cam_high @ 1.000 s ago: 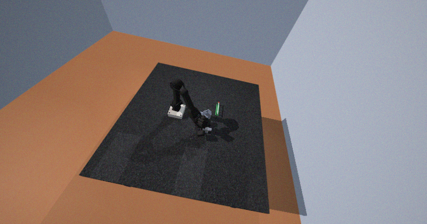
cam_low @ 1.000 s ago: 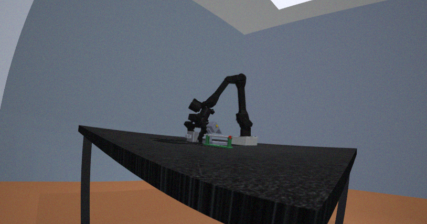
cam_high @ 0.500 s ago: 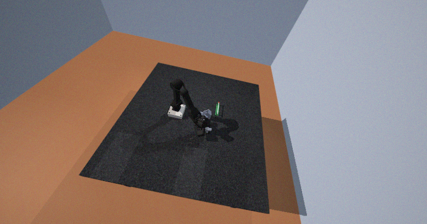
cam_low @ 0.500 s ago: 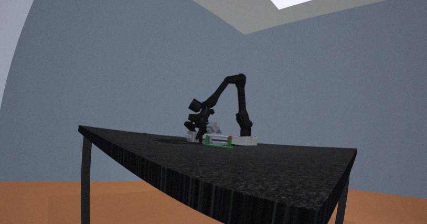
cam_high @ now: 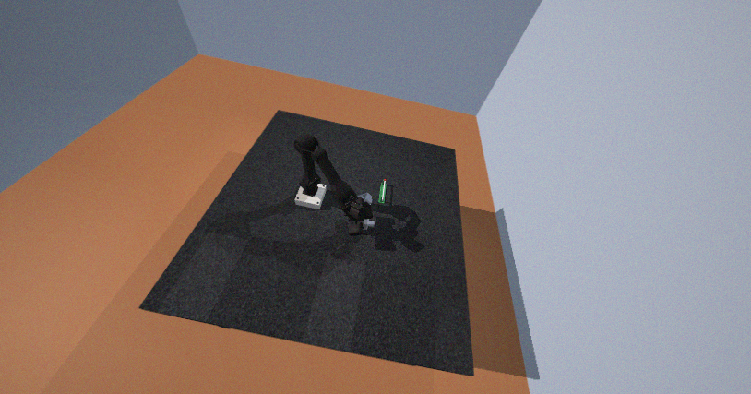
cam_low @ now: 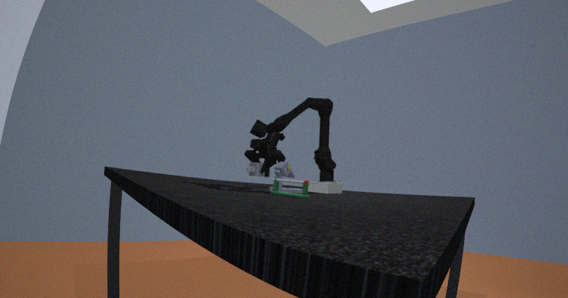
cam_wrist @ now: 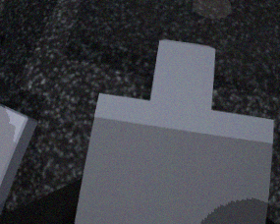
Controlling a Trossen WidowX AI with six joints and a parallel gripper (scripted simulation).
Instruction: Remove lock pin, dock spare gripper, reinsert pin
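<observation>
Right now the grey mount is 14 cm to the left of my gripper tip, 3 cm behind it and 1 cm below it. Also, from my gripper tip: spare gripper (1 cm above); green cradle (26 cm to the left, 5 cm ahead, 4 cm below).
</observation>
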